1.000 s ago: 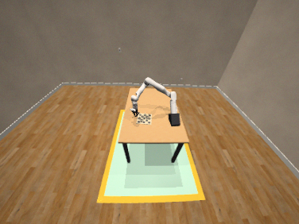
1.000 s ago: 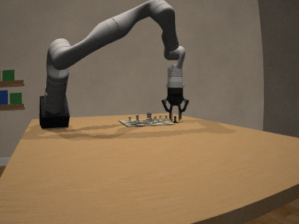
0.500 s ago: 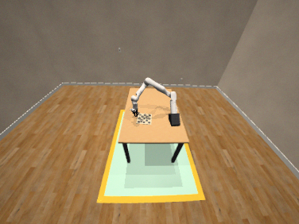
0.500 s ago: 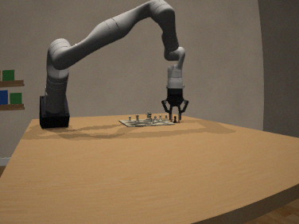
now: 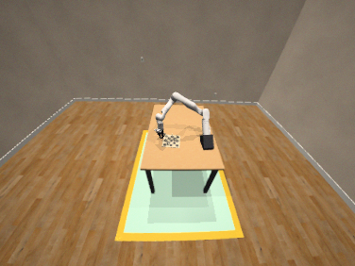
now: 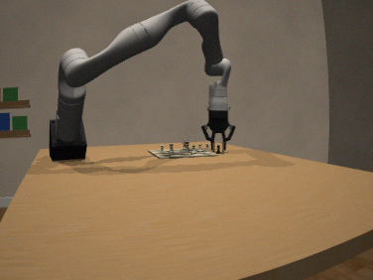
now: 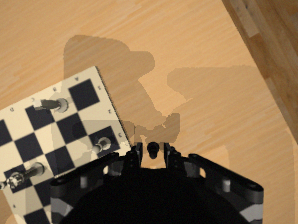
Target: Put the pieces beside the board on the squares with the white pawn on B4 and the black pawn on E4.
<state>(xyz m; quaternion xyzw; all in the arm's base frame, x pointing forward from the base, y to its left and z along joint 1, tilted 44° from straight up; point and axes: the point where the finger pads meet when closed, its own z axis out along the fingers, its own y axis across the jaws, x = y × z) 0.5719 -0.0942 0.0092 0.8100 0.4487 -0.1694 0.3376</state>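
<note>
Right now the black pawn is 10 mm below my hand. The rest, counted from my hand: chessboard (130 mm behind, 60 mm to the left, 20 mm below).
</note>
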